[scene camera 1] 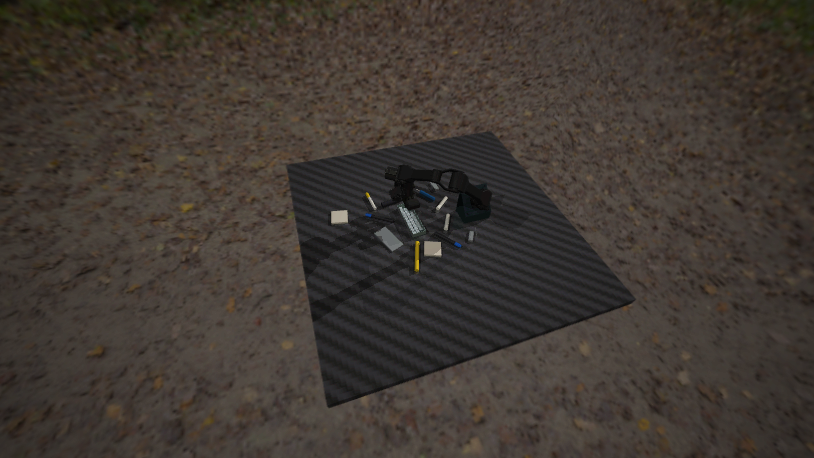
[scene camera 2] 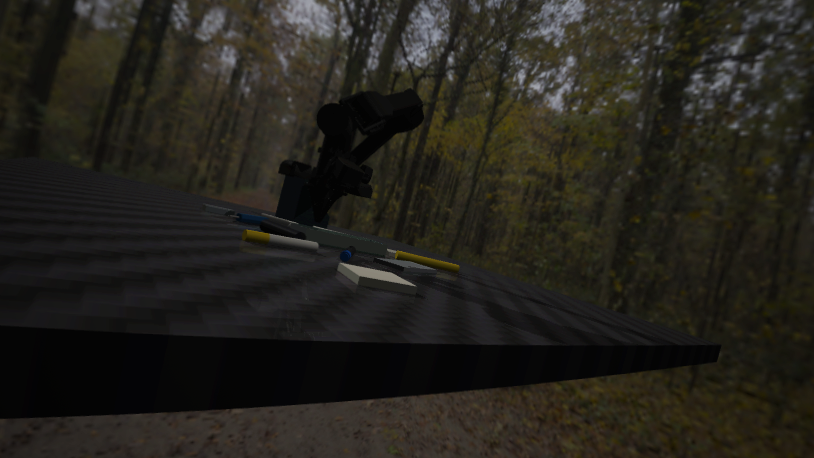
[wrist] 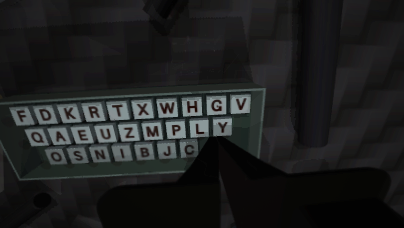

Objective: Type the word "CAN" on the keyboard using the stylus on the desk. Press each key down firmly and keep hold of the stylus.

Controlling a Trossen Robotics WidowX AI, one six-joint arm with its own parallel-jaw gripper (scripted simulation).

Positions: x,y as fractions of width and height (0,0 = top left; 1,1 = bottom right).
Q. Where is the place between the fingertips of my gripper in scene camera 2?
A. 0.39,0.49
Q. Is my gripper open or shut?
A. Shut.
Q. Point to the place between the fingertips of my gripper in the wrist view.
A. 0.53,0.62
